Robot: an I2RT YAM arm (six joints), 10 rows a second.
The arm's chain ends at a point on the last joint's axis. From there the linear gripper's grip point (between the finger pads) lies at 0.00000 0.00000 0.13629 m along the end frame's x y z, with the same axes.
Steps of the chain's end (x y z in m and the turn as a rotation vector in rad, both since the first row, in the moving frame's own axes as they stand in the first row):
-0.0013, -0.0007, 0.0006, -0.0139, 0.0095, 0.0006
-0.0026, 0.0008, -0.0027, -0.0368, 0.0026, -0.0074
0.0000, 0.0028, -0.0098, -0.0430, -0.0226, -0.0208
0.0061, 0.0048, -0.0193, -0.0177, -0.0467, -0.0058
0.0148, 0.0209, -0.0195, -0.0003, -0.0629, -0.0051
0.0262, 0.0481, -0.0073, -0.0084, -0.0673, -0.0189
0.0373, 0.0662, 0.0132, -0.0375, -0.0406, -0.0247
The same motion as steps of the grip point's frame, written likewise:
0.0000, 0.0012, 0.0006, -0.0139, 0.0095, 0.0006
-0.0022, 0.0058, -0.0028, -0.0368, 0.0026, -0.0074
-0.0030, 0.0087, -0.0100, -0.0430, -0.0226, -0.0208
-0.0003, 0.0072, -0.0195, -0.0177, -0.0467, -0.0058
0.0062, 0.0210, -0.0198, -0.0003, -0.0629, -0.0051
0.0170, 0.0493, -0.0076, -0.0084, -0.0673, -0.0189
0.0318, 0.0714, 0.0130, -0.0375, -0.0406, -0.0247

